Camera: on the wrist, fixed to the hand. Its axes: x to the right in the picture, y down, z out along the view.
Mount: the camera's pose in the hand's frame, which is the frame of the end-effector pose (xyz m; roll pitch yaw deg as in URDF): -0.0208 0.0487 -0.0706 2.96 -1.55 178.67
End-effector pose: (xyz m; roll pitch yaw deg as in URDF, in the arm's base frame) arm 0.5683 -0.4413 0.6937 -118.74 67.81 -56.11
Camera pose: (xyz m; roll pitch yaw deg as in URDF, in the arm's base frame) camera 0.4886 -0.4756 0.7097 123.30 -65.89 122.13
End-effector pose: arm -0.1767 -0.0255 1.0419 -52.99 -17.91 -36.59
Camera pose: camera -0.1886 -0.0503 0.9581 55.27 18.03 141.27
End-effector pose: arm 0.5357 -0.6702 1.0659 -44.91 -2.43 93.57
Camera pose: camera 0.5521 -0.6864 0.9807 47.77 2.27 -88.47
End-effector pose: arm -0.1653 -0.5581 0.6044 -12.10 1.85 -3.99
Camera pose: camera -0.1863 -0.5237 0.5259 15.11 -3.09 174.38
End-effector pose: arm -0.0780 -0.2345 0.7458 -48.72 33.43 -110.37
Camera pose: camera -0.0756 -0.1680 0.6878 53.01 -33.43 67.18
